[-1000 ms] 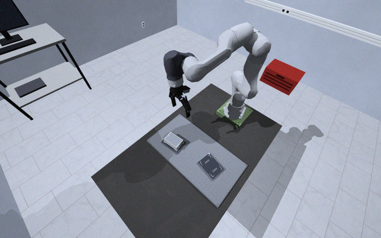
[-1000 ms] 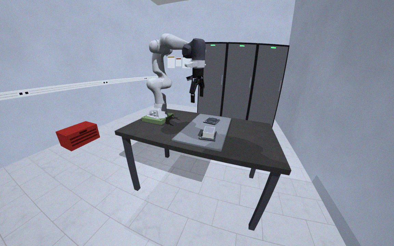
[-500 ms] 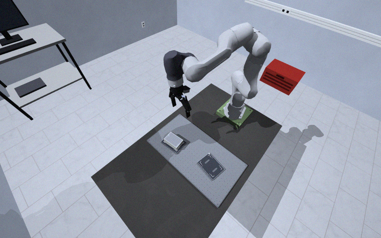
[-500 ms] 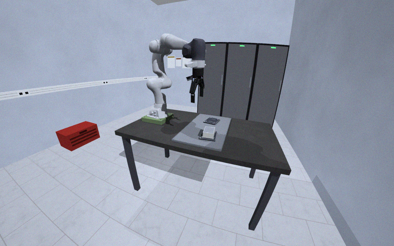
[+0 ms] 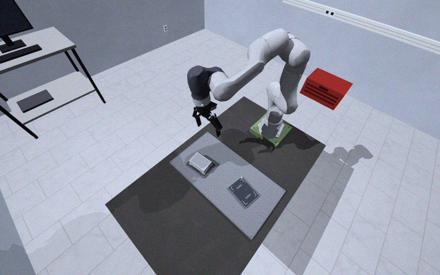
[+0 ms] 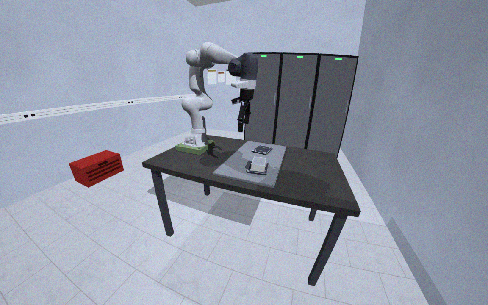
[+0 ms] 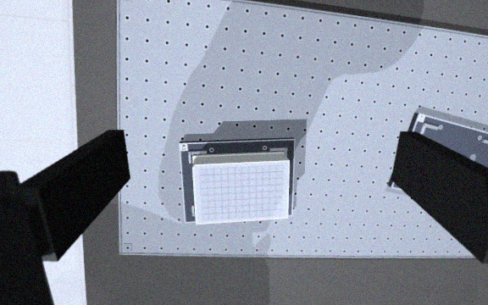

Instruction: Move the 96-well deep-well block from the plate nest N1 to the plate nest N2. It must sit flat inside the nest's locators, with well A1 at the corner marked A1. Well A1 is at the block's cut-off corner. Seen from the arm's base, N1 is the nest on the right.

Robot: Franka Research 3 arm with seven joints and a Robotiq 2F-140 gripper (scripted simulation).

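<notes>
The white 96-well deep-well block is 240 mm below my hand, 110 mm ahead of it and 20 mm to the left of it. Round my hand: dark plate nest 350 mm to the left, 270 mm below, 60 mm ahead.
</notes>
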